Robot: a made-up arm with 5 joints.
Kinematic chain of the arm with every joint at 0, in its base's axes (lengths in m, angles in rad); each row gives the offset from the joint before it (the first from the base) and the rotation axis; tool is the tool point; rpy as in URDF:
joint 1: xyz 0.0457 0 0.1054 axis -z
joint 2: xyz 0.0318 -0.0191 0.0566 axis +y
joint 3: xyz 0.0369 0 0.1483 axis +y
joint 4: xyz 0.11 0 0.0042 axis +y
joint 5: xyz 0.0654 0.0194 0 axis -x
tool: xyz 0 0 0 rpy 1.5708 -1.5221 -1.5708
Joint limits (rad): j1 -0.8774..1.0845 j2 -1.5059..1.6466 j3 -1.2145..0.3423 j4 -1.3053..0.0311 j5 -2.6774..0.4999
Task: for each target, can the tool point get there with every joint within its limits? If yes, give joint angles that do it. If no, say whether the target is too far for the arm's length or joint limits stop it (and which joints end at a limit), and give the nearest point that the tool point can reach.
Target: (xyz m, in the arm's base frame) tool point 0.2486 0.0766 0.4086
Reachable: yes | joints -0.3598 0.1489 -0.5375 -0.7666 -1.2288
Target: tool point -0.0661 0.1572 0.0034
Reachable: no: joint limits stop it (at a limit: joint 1, joint 2, joint 3, joint 4) | nearest point 0.1143 0.0830 -0.0472 | short by 0.201 m
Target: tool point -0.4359 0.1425 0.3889
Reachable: no: too far | nearest point -0.2134 0.0767 0.2903 | short by 0.252 m
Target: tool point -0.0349 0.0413 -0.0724
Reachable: no: joint limits stop it (at a limit: joint 1, joint 2, joint 3, joint 4) | nearest point 0.1143 0.0830 -0.0472 | short by 0.157 m
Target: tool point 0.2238 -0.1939 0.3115
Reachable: yes | joints 0.8291 0.2549 0.0159 -0.9415 -1.3771
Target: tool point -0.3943 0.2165 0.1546
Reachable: no: too far | nearest point -0.2035 0.1226 0.2282 | short by 0.225 m
